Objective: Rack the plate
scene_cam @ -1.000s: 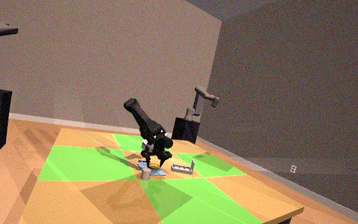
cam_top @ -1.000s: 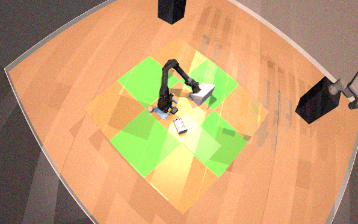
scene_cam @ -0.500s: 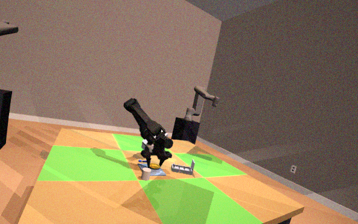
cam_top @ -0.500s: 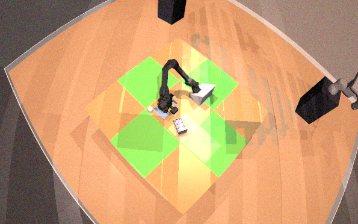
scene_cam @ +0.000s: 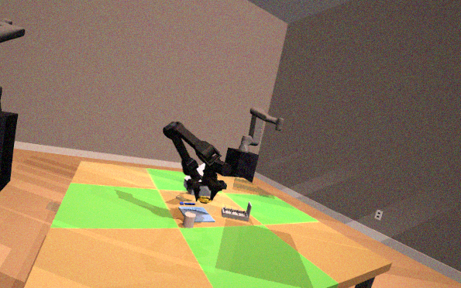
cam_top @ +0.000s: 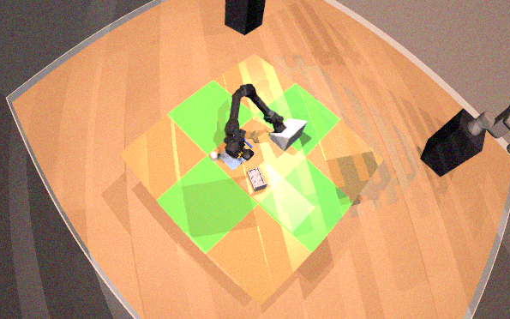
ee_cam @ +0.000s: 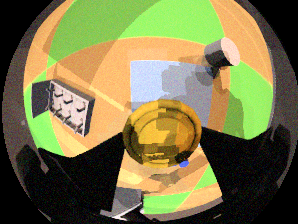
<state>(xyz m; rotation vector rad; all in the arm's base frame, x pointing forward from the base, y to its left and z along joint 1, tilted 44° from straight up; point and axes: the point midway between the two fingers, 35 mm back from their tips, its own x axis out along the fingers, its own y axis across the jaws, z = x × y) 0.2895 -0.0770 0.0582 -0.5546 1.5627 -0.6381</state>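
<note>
Right now my gripper tip is 30 mm short of the dish rack, 170 mm to the right of it and 40 mm above it. The rest, counted from my gripper tip: pale cup: 100 mm ahead, 110 mm to the right, 40 mm below; then light blue mat: 30 mm to the right, 60 mm below; then yellow plate: 10 mm above.
</note>
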